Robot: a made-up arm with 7 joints.
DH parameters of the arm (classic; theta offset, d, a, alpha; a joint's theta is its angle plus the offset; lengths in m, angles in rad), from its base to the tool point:
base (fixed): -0.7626 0 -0.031 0
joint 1: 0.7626 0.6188 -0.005 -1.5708
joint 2: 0 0.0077 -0.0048 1.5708
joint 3: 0 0.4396 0.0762 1.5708
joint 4: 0 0.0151 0.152 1.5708
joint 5: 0 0.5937 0.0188 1.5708
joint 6: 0 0.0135 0.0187 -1.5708
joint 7: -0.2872 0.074 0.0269 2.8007
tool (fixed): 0.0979 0.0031 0 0
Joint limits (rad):
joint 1: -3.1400..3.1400
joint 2: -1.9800..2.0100
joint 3: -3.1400..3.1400
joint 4: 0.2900..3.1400
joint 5: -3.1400..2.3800
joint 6: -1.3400..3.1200
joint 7: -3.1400..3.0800
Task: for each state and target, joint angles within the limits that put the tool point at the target. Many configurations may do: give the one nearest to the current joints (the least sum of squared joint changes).
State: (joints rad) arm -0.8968 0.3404 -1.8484 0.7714 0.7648 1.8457 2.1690
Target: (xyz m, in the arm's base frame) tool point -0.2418 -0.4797 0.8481
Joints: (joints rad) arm -0.3090 0.6735 -1.9012 0.8591 0.7513 2.0118 2.2217
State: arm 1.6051 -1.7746 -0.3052 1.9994 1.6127 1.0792 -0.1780
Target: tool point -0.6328 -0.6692 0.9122
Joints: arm 1.2858 -1.9800 0.5235 1.6149 1.5098 1.4001 -0.1969
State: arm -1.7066 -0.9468 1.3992 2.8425 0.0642 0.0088 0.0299
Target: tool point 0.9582 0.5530 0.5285
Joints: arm -2.1615 -1.5861 1.6933 2.1553 -0.0079 0.0450 -0.0003
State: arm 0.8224 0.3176 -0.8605 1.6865 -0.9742 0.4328 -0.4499
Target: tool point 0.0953 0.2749 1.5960
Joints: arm 1.1506 -0.4544 -0.0578 1.8358 -0.9695 0.3476 -0.4603
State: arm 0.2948 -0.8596 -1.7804 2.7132 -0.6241 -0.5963 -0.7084
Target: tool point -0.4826 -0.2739 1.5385
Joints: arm 0.5267 -0.5962 -1.8056 2.9226 -0.7778 -1.0796 -0.6201
